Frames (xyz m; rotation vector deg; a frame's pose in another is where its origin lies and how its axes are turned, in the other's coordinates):
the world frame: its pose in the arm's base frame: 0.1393 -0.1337 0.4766 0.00 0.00 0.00
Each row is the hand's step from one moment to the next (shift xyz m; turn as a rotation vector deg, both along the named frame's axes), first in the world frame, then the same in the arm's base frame.
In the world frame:
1: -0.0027 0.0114 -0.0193 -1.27 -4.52 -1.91
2: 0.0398 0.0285 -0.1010 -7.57 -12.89 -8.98
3: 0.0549 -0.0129 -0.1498 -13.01 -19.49 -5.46
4: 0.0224 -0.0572 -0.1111 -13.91 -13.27 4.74
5: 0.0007 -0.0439 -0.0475 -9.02 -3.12 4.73
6: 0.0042 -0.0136 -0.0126 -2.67 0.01 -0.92
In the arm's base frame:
1: -0.0027 0.0114 -0.0193 -1.27 -4.52 -1.91
2: 0.0398 0.0285 -0.1010 -7.57 -12.89 -8.98
3: 0.0549 -0.0129 -0.1498 -13.01 -19.49 -5.46
4: 0.0224 -0.0572 -0.1111 -13.91 -13.27 4.74
5: 0.0007 -0.0439 -0.0475 -9.02 -3.12 4.73
6: 0.0042 -0.0136 -0.0126 -2.67 0.01 -0.92

